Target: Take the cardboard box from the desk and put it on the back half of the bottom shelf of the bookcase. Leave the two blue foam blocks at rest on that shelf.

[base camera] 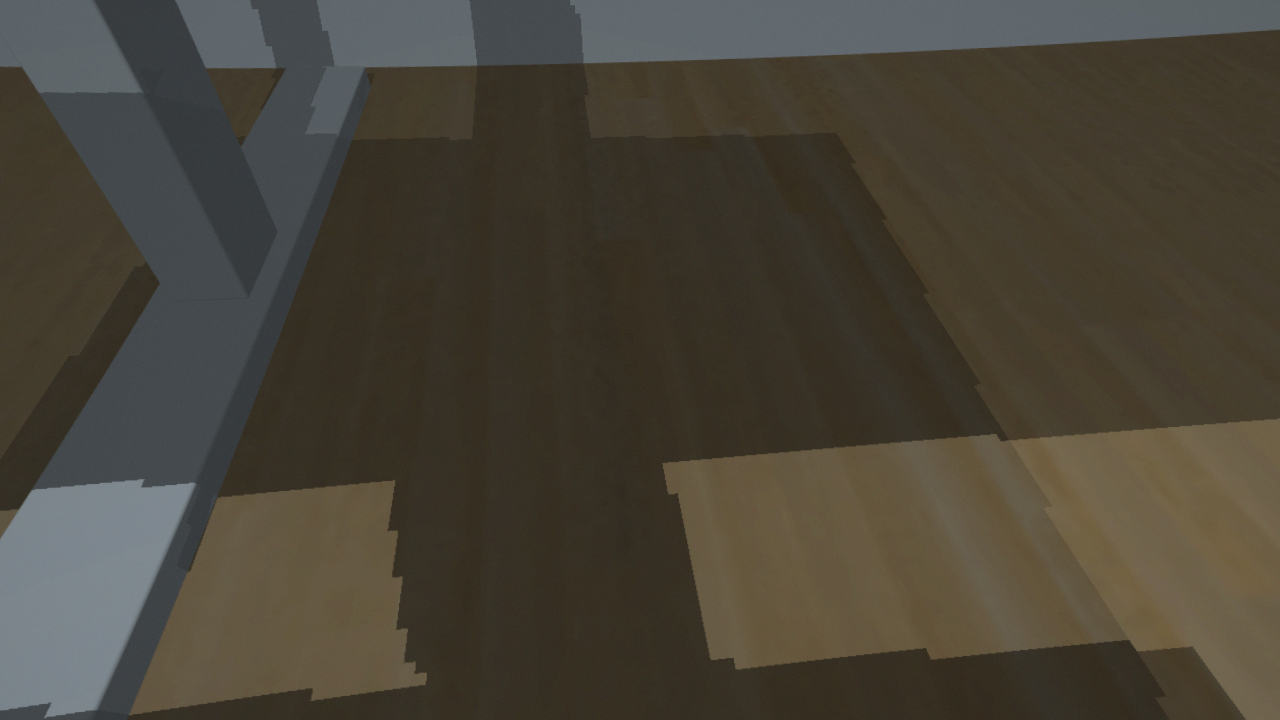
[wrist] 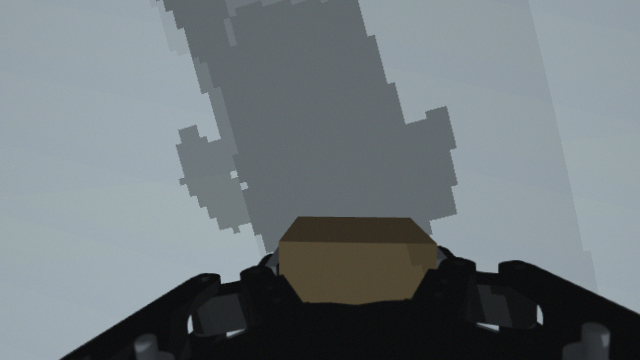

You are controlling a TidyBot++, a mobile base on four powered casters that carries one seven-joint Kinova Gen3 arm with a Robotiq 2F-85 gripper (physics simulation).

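Places are measured from the arm's base along level axes (x right, y up, z back), in millimetres.
Where they show: gripper, fingertip midpoint: [wrist: 353,259].
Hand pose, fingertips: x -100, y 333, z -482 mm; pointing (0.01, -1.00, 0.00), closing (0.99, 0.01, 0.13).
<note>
After its pixels a point has its place.
The cardboard box [wrist: 357,270] {x -98, y 374, z -491 mm} is a tan block at the bottom middle of the wrist view, on the pale desk top [wrist: 100,210] {x -240, y 324, z -532 mm}. My gripper [wrist: 353,259] {x -100, y 333, z -482 mm} is shut on the box, with one finger against its left side and one against its right side. The gripper's dark body hides the lower part of the box. The bookcase and the two blue foam blocks do not show in either view.
In the base camera view, a grey desk leg [base camera: 134,161] {x -253, y -266, z -495 mm} rises from a long grey floor bar [base camera: 205,358] at the left. Wooden floor [base camera: 850,537] {x 150, y -396, z -301 mm} with shadows reaches a pale wall [base camera: 805,22] {x 276, y -357, z -971 mm} at the back. A dark shadow falls across the desk top.
</note>
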